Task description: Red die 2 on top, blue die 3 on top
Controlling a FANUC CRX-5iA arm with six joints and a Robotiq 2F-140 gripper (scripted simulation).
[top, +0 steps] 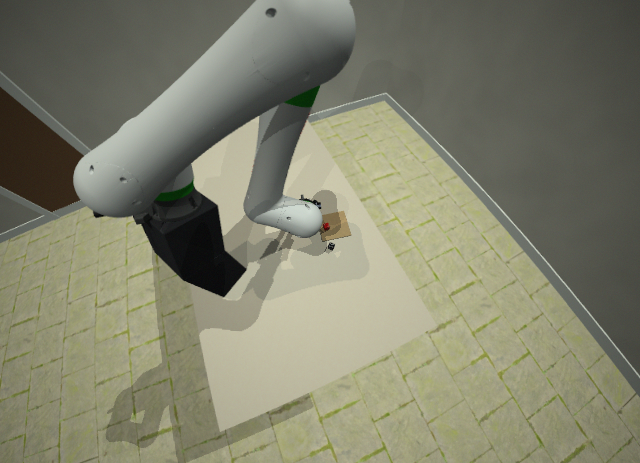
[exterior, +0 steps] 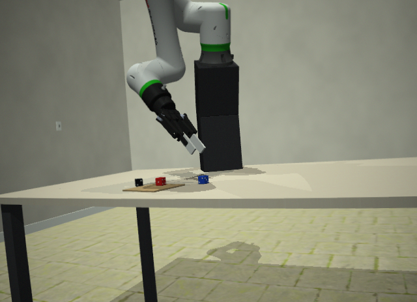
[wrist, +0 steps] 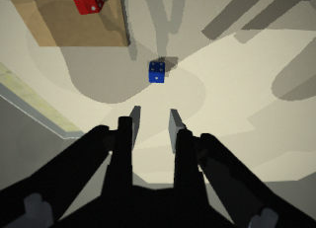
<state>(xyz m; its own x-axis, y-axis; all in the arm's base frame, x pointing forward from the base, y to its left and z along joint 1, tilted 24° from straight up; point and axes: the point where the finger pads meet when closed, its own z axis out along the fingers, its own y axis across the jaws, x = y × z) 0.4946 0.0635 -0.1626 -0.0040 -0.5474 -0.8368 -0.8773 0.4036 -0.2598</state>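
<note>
My hand is 10 mm short of the blue die, 30 mm to the right of it and 120 mm above it. From my hand the other things lie so: red die: 50 mm ahead, 100 mm to the right, 110 mm below; then black die: 20 mm ahead, 200 mm to the right, 120 mm below; then brown mat: 90 mm ahead, 110 mm to the right, 130 mm below.
</note>
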